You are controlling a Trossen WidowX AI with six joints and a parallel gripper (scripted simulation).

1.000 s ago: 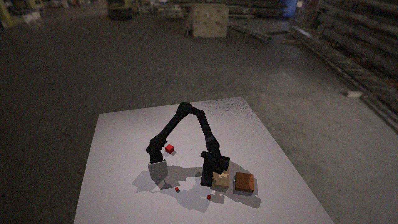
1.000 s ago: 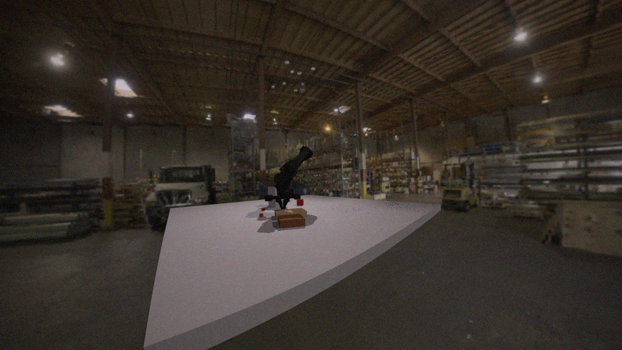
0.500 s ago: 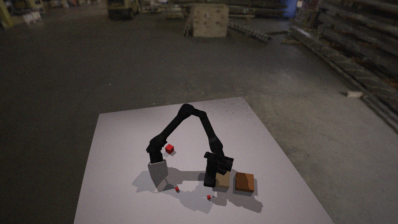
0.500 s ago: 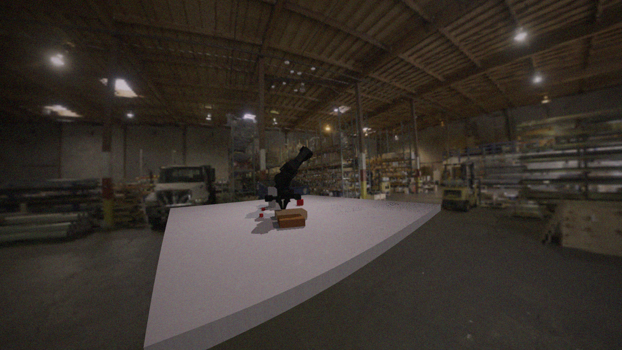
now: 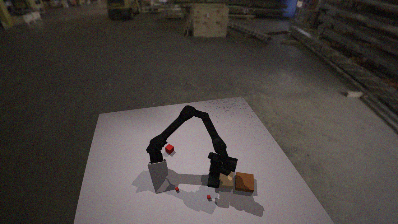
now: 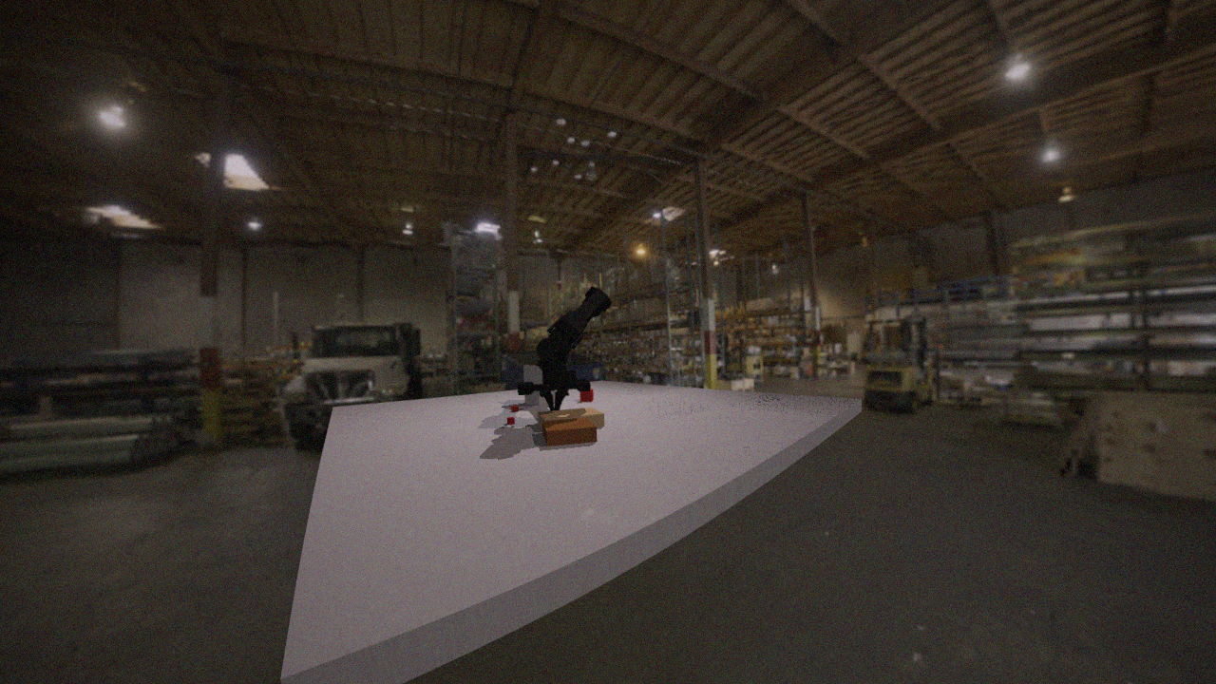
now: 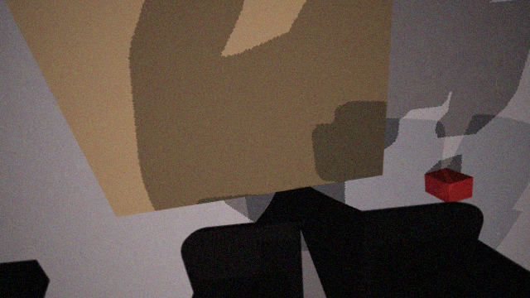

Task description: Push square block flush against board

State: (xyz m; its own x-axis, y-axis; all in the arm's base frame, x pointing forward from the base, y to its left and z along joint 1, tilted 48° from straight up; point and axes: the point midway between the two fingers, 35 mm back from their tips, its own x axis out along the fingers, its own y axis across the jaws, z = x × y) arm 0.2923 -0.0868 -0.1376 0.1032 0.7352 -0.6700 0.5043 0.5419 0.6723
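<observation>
Now: gripper tip 70 mm short of the tan board, 10 mm to the left of it and 10 mm below it. The rest, counted from my gripper tip: square block: 160 mm ahead, 90 mm to the right, 10 mm above; red cube: 290 mm to the left, 180 mm behind, 10 mm above.
</observation>
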